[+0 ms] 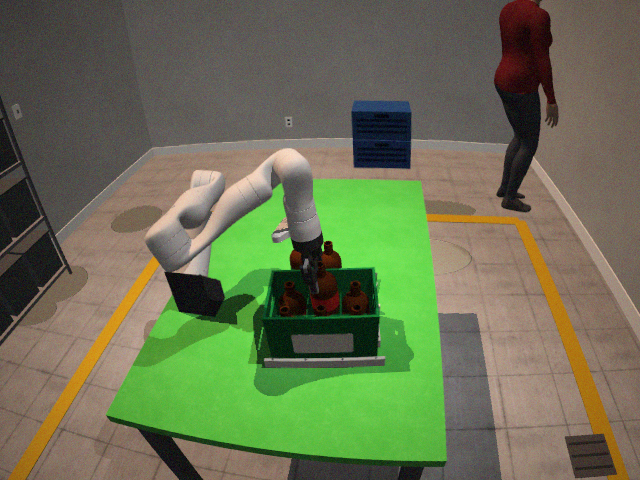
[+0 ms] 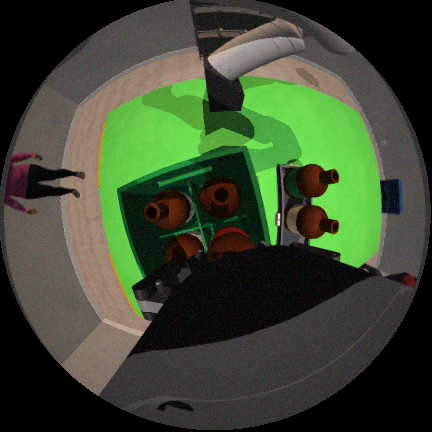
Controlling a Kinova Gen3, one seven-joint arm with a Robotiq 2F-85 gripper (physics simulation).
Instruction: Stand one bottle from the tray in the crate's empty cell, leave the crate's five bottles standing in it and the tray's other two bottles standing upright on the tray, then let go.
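Places are measured from the arm's base along level axes (x right, y ahead, z up), in centimetres.
Where they show: gripper, fingertip midpoint: (image 1: 317, 283); arm's base, origin of the base link: (image 1: 192, 276) (image 2: 221, 67).
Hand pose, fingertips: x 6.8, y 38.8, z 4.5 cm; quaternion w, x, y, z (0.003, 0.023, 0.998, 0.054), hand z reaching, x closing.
Each offset is from my fingertips to the top centre of the thing. "*": to the spot under its first point. Level surfaces: height alone.
My gripper (image 1: 316, 283) (image 2: 231, 253) is shut on a brown bottle with a red label @(dy +1.4, dx +0.0, dz +6.5 cm) (image 1: 325, 285) (image 2: 231, 242). The bottle is upright, its lower part inside the back middle cell of the green crate @(dy +1.5, dx +4.2, dz +0.7 cm) (image 1: 279, 335) (image 2: 257, 200), and it sits higher than its neighbours. Its base is hidden. The crate's other brown bottles, such as the back left one @(dy -7.4, dx +0.0, dz -0.5 cm) (image 1: 293, 302) and the back right one @(dy +9.7, dx -0.4, dz -0.5 cm) (image 1: 355, 299), stand in their cells. A green-label bottle @(dy -7.8, dx -20.6, dz -0.8 cm) (image 2: 307, 181) and a cream-label bottle @(dy +0.9, dx -19.1, dz -0.8 cm) (image 2: 307, 221) stand upright on the tray @(* dy +5.8, dx -16.6, dz -16.3 cm) (image 2: 287, 236) behind the crate.
A pale bar @(* dy +2.3, dx +14.6, dz -14.5 cm) (image 1: 324, 362) lies along the crate's front foot on the green table @(dz -16.8 cm) (image 1: 258, 413). A black box (image 1: 195, 293) (image 2: 224, 95) stands left of the crate, near the arm's base. A blue cabinet (image 1: 381, 135) and a person in red (image 1: 524, 51) are beyond the table.
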